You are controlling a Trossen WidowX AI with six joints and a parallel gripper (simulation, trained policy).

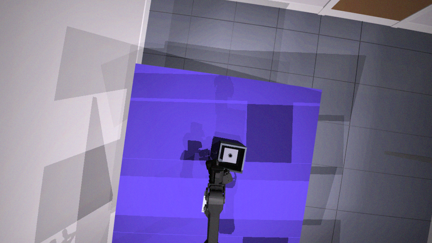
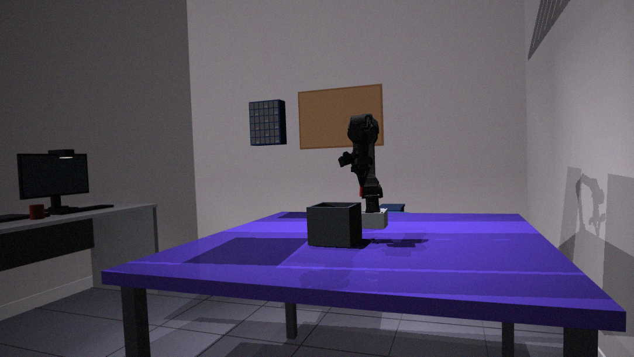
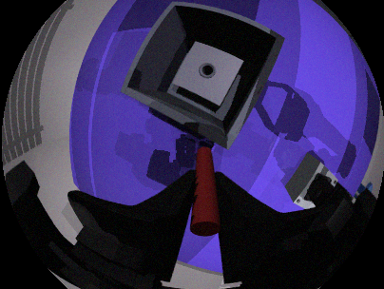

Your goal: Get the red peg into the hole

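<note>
Right now the plate is 15 cm below my gripper tip, 10 cm to the right of it and 4 cm ahead of it. Round my gripper tip: red peg: 1 cm above.
</note>
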